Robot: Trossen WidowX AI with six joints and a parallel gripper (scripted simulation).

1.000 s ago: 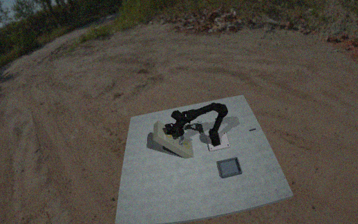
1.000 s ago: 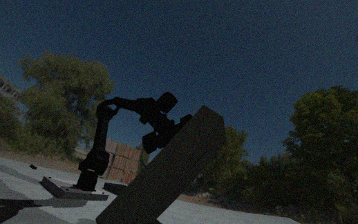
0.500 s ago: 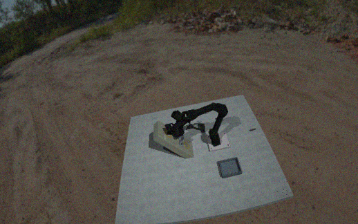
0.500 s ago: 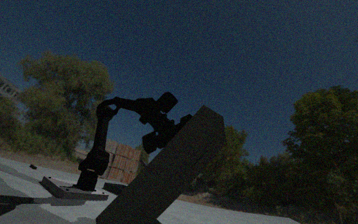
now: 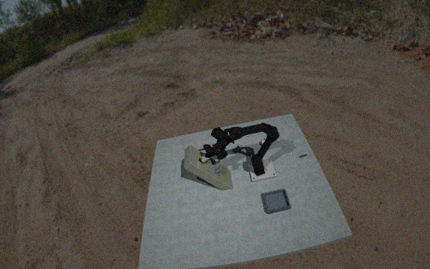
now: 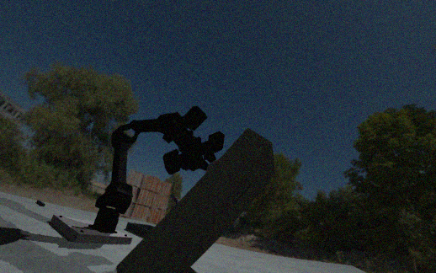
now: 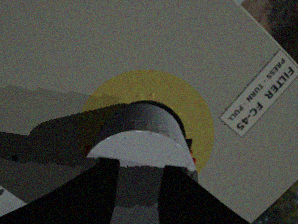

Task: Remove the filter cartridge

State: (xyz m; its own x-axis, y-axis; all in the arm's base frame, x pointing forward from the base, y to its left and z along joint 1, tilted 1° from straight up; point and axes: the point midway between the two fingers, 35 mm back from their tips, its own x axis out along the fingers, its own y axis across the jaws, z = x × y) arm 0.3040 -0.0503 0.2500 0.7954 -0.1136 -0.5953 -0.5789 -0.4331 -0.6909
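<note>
Now: gripper tip 10 cm above the service panel. Round my gripper tip: small pale block: 37 cm to the right, 25 cm below, 9 cm behind; then grey tray: 34 cm to the left, 34 cm behind, 24 cm below; then round grey filter cartridge: 1 cm below, 1 cm ahead.
</note>
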